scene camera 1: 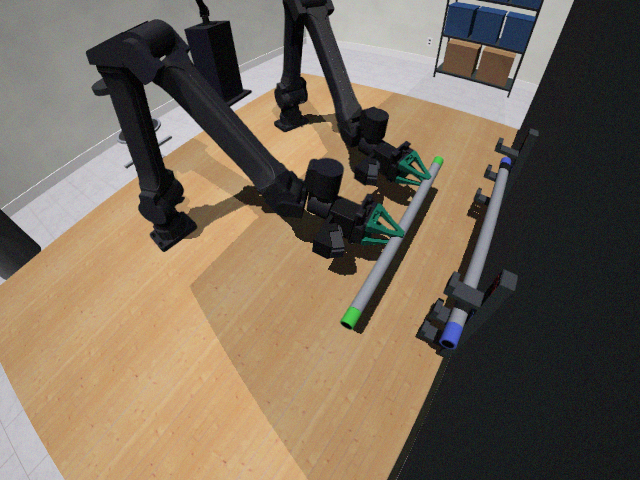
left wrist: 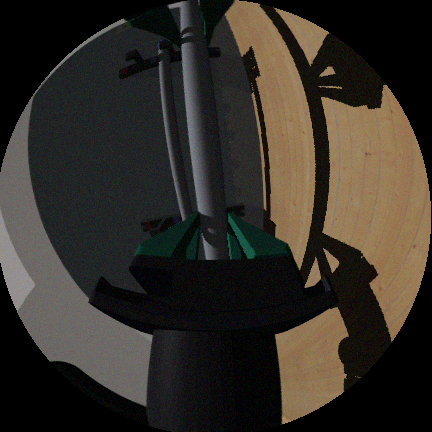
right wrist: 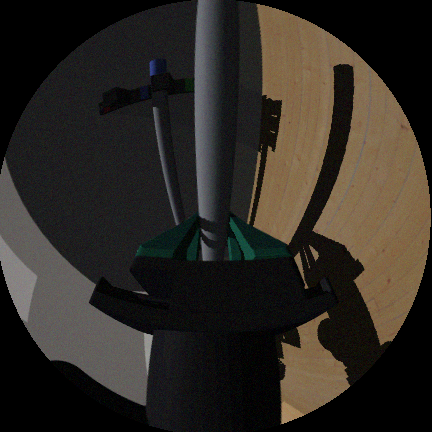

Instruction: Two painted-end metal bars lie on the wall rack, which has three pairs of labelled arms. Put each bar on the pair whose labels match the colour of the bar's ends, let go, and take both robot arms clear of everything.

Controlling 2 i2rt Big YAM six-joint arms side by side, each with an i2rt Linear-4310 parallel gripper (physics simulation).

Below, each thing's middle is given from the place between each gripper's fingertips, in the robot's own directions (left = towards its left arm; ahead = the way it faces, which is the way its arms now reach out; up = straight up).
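Scene:
There is the blue-ended bar [scene camera 1: 475,268], and my right gripper is 150 mm short of it, 50 mm to the right of it and 60 mm below it. The green-ended bar [scene camera 1: 349,320] is 10 mm behind my right hand and 40 mm to the left of it. Going by their middles, of the things named here the green-ended bar is the nearest to my right gripper.
As for that same green-ended bar, my left hand is 10 mm past it, 160 mm to the left of it and 10 mm above it, while the blue-ended bar is 140 mm ahead of my left hand, 140 mm to the right of it and 50 mm above it.

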